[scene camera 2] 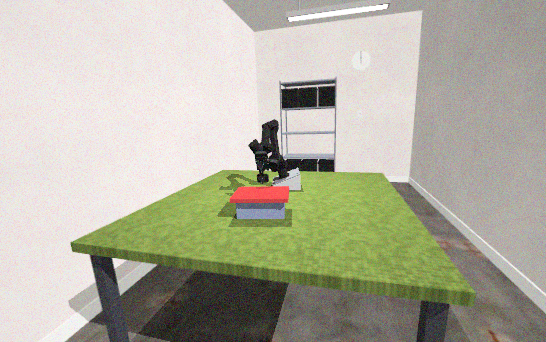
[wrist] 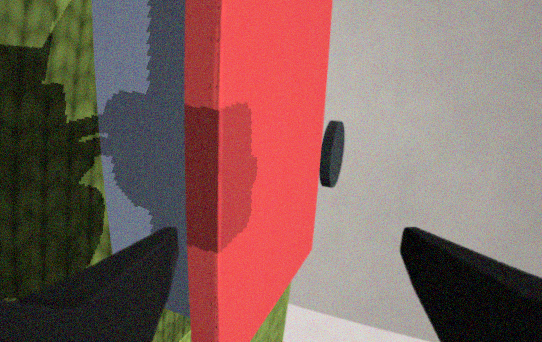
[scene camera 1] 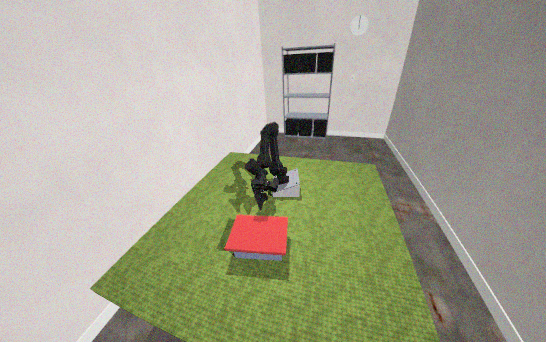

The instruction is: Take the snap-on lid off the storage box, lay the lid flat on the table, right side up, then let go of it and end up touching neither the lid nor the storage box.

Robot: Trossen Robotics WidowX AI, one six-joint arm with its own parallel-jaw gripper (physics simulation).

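The red lid (scene camera 1: 257,234) (scene camera 2: 260,194) (wrist: 272,60) sits flat on top of the blue-grey storage box (scene camera 1: 258,255) (scene camera 2: 260,213) (wrist: 122,50), which stands on the table. Its rim overhangs the box walls. My gripper (scene camera 1: 260,207) (scene camera 2: 262,180) (wrist: 292,240) is open and empty. It is behind the lid's far edge in the scene views, a little apart from it. In the wrist view the lid's edge shows between the two fingertips, nearer the left one, and the left finger overlaps the box wall. The arm's shadow falls on the lid and the box.
The green table (scene camera 1: 340,250) (scene camera 2: 340,235) carries the box and the arm. The arm's light grey base block (scene camera 1: 287,192) (scene camera 2: 294,183) stands behind and to the right of the gripper. A shelf rack (scene camera 1: 306,116) (scene camera 2: 310,156) stands against the back wall.
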